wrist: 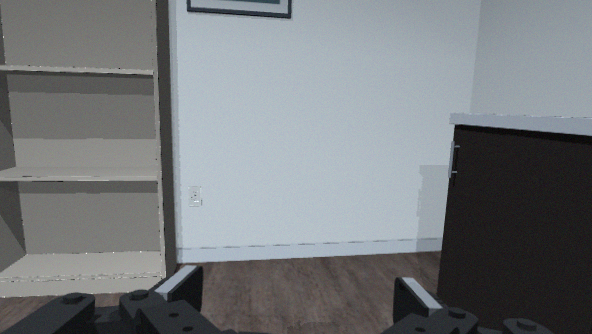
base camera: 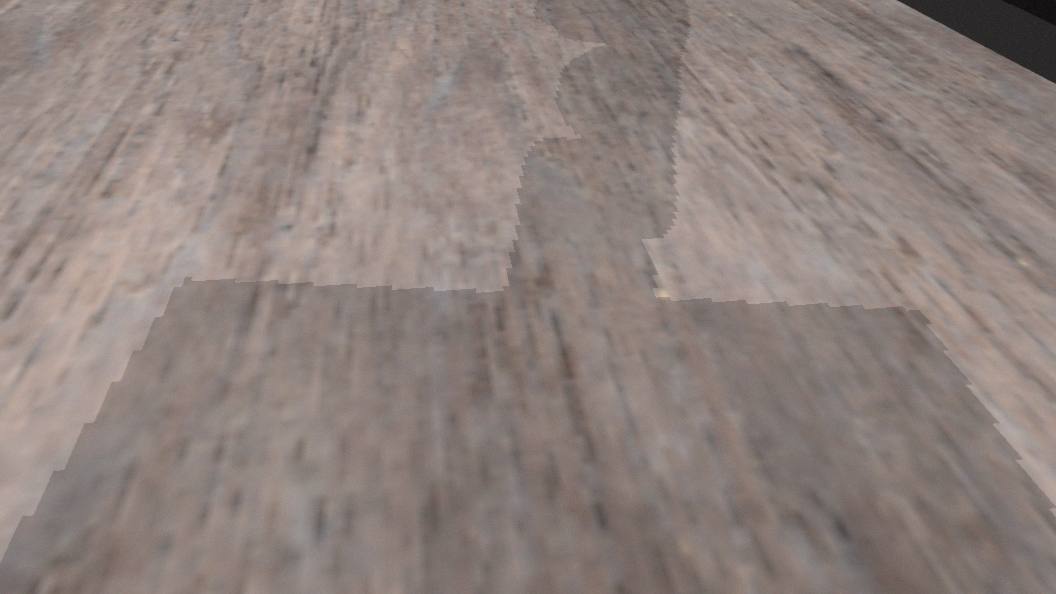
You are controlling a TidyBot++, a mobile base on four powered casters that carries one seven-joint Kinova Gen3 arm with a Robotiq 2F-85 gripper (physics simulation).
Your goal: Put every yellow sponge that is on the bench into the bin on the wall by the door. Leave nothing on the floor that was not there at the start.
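Frame: origin at the arm's base, x ahead, y left, z up, level; centimetres.
Seen in the pictures: gripper, fingertip midpoint: (wrist: 297, 293).
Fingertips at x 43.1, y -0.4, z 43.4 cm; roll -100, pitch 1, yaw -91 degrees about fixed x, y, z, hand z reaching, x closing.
Note:
Offsets run from my fingertips to a thing's top centre. "pt": to the spot under its first point. Level surfaces: height alone.
My gripper (wrist: 297, 293) is open, with its two fingers wide apart at the bottom of the wrist view and nothing between them. It faces a pale wall across the room. No yellow sponge and no bin shows in either view. The bench cannot be made out for certain; a dark cabinet (wrist: 520, 215) with a pale top (wrist: 525, 125) stands at the right of the wrist view, and the upper face of that top is hardly visible.
A beige shelf unit (wrist: 167, 150) stands at the left of the wrist view. A picture frame @(pt dx +178.7, dy +32.4, dz +57.1 cm) (wrist: 240, 12) and an outlet @(dx +176.3, dy +57.8, dz -37.4 cm) (wrist: 195, 196) are on the wall (wrist: 320, 125). The wood floor @(dz -83.1 cm) (base camera: 369, 184) (wrist: 300, 280) carries the robot's shadow in the base view. A dark edge (base camera: 989, 33) shows at its upper right.

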